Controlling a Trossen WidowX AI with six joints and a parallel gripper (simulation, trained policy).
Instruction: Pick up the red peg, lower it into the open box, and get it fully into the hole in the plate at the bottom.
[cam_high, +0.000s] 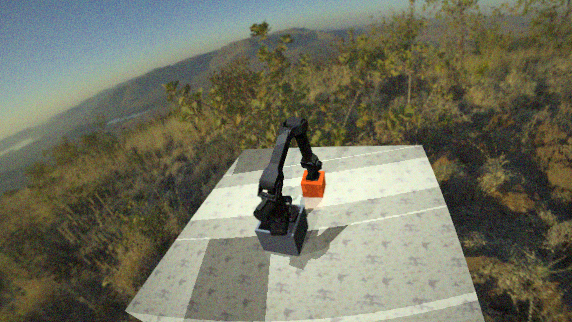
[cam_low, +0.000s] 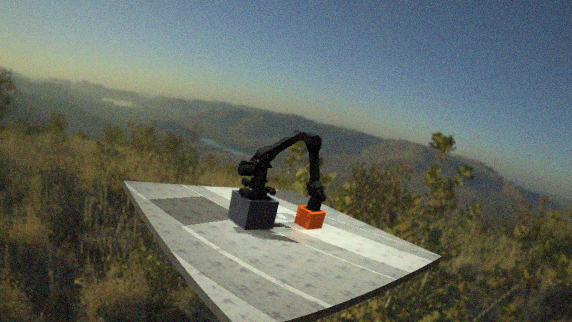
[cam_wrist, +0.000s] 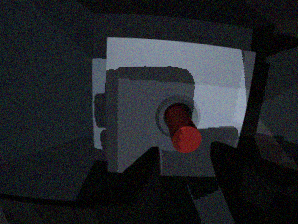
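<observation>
The red peg lies 10 mm to the right of my gripper tip and 30 mm below it. From my gripper tip the other things lie so: plate: 10 mm to the right, 30 mm below.
</observation>
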